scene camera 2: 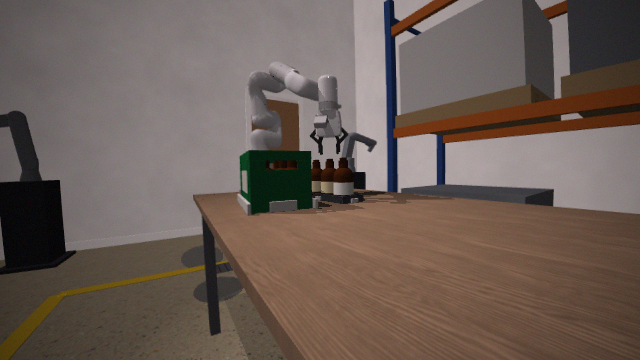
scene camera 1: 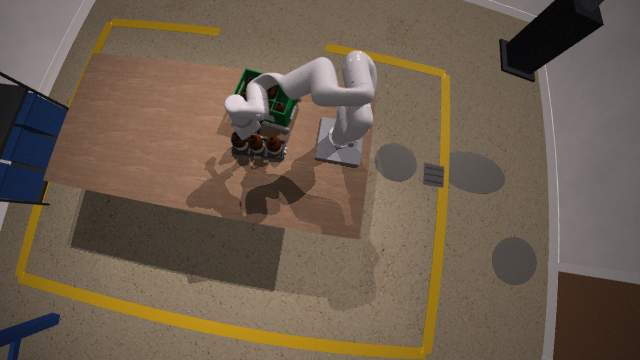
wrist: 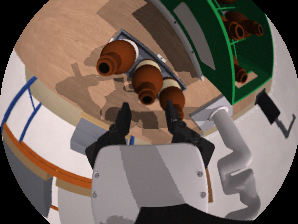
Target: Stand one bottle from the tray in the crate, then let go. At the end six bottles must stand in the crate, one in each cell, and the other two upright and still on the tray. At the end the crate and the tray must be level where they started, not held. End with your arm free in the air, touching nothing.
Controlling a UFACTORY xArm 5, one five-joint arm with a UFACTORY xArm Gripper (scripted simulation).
Labels:
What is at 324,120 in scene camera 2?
My gripper.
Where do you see a bottle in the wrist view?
147,81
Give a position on a green crate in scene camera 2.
259,186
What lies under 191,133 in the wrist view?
My gripper.

